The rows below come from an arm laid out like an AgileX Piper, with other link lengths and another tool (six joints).
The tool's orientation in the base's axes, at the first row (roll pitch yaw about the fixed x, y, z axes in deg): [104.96 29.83 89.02]
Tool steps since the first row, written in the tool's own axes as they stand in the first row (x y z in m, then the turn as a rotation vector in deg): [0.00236 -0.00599 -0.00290 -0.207 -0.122 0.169]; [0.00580 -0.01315 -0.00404 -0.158 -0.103 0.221]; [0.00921 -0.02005 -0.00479 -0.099 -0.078 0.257]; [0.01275 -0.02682 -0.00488 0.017 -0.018 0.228]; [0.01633 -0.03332 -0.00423 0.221 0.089 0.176]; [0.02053 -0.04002 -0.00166 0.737 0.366 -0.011]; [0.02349 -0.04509 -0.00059 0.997 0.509 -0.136]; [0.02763 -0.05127 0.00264 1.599 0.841 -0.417]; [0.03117 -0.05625 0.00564 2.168 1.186 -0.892]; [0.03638 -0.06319 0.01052 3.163 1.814 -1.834]
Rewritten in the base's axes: [-0.00436 -0.00038 -0.00554 0.127 -0.262 -0.037]; [-0.00731 -0.00064 -0.01300 0.183 -0.218 -0.057]; [-0.00982 -0.00086 -0.02031 0.225 -0.160 -0.074]; [-0.01166 -0.00100 -0.02773 0.215 -0.027 -0.075]; [-0.01271 -0.00109 -0.03510 0.197 0.209 -0.075]; [-0.01195 -0.00101 -0.04338 0.098 0.815 -0.057]; [-0.01223 -0.00101 -0.04934 0.019 1.127 -0.039]; [-0.01070 -0.00083 -0.05730 -0.154 1.848 0.003]; [-0.00908 -0.00056 -0.06391 -0.512 2.574 0.115]; [-0.00615 -0.00005 -0.07341 -1.238 3.873 0.358]
